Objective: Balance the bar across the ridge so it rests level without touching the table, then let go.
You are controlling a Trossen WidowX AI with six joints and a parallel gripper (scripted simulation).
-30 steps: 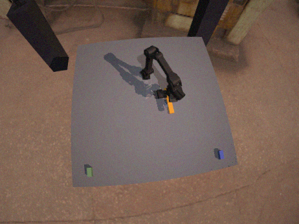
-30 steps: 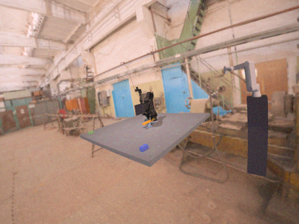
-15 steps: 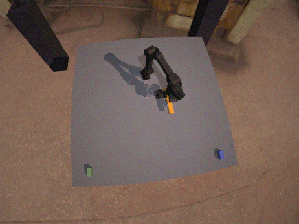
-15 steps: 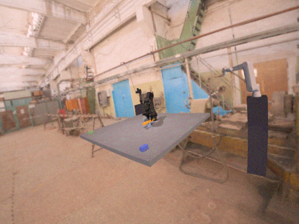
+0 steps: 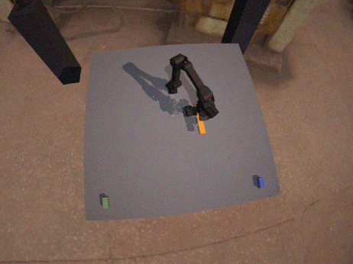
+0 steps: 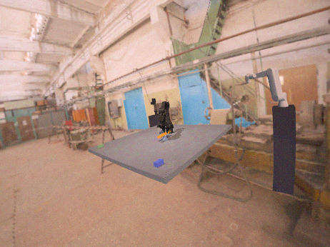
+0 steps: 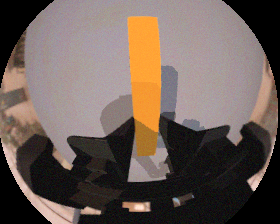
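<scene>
Now: gripper tip 30 mm short of the bar. From my gripper tip the other things lie so: green block (640 mm to the right, 500 mm ahead, 50 mm below); then blue block (500 mm ahead, 360 mm to the left, 50 mm below).
</scene>
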